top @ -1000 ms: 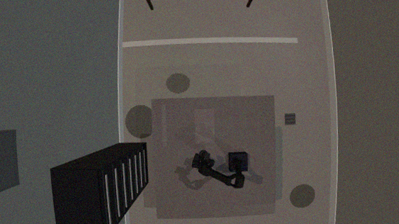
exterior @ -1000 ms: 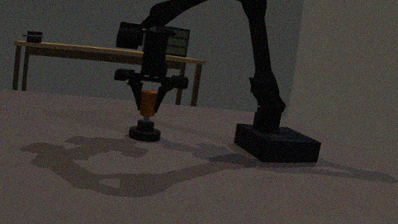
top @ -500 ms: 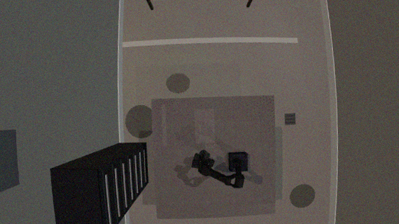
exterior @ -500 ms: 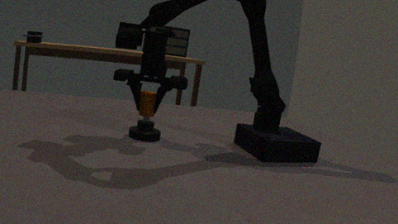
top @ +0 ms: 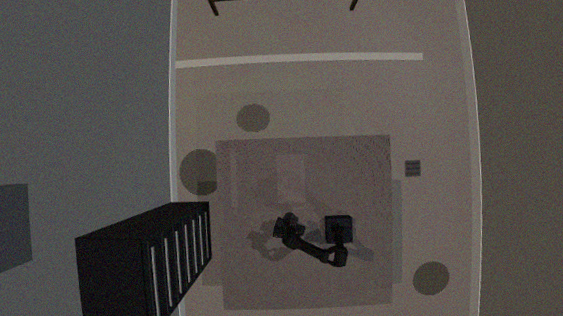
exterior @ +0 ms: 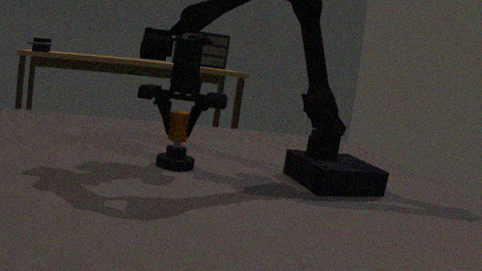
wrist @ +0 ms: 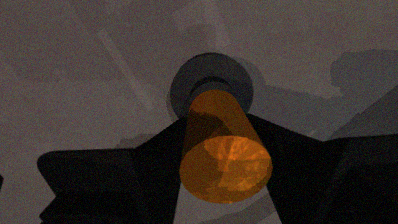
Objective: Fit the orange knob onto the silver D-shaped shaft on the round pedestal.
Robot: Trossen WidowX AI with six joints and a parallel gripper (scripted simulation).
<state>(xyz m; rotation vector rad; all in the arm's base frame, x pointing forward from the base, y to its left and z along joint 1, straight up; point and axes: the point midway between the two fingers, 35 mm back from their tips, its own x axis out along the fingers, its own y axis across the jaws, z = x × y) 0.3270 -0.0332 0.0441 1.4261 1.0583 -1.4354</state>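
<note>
Now: gripper tip 4 cm above the dark round pedestal. Round my gripper tip: orange knob (3 cm above).
</note>
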